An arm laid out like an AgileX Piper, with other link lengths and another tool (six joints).
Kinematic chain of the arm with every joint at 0, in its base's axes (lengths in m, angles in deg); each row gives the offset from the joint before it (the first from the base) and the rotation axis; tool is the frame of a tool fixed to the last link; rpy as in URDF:
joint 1: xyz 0 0 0.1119 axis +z
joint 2: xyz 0 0 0 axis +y
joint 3: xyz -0.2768 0 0.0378 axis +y
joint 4: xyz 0.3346 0 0.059 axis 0.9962 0 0.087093
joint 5: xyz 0 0 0 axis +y
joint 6: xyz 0.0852 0 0.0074 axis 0.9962 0 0.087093
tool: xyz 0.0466 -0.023 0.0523 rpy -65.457 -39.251 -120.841
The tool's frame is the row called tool.
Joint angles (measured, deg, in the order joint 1, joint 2, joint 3, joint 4, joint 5, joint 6), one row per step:
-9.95, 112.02, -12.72, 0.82, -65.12, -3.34
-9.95, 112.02, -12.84, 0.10, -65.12, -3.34
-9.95, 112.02, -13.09, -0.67, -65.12, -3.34
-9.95, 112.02, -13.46, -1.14, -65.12, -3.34
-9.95, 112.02, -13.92, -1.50, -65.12, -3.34
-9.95, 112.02, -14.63, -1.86, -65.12, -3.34
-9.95, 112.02, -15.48, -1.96, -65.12, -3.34
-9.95, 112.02, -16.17, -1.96, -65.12, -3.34
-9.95, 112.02, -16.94, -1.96, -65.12, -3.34
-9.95, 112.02, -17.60, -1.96, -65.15, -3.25
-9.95, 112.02, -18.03, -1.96, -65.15, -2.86
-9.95, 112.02, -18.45, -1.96, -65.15, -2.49
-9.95, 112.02, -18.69, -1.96, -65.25, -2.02
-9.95, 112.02, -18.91, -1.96, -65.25, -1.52
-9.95, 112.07, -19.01, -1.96, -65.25, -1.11
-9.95, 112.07, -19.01, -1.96, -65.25, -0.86
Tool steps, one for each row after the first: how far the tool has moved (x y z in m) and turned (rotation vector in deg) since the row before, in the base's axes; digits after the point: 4 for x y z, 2 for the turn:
0.0013, 0.0016, 0.0003, 0.03, -0.13, 0.72
0.0022, 0.0016, 0.0006, 0.01, -0.26, 0.77
0.0027, 0.0007, 0.0010, -0.03, -0.37, 0.47
0.0031, 0.0004, 0.0012, -0.06, -0.46, 0.36
0.0046, 0.0001, 0.0019, -0.11, -0.70, 0.36
0.0053, -0.0007, 0.0024, -0.14, -0.84, 0.10
0.0042, -0.0007, 0.0020, -0.12, -0.68, 0.00
0.0047, -0.0008, 0.0023, -0.13, -0.76, 0.00
0.0040, -0.0008, 0.0021, -0.04, -0.69, -0.04
0.0025, -0.0008, 0.0012, 0.28, -0.47, -0.16
0.0024, -0.0007, 0.0012, 0.26, -0.46, -0.15
0.0013, -0.0006, 0.0009, 0.37, -0.40, -0.19
0.0012, -0.0006, 0.0005, 0.42, -0.28, -0.20
0.0004, -0.0004, -0.0001, 0.37, -0.10, -0.16
-0.0001, -0.0002, -0.0001, 0.23, -0.03, -0.10

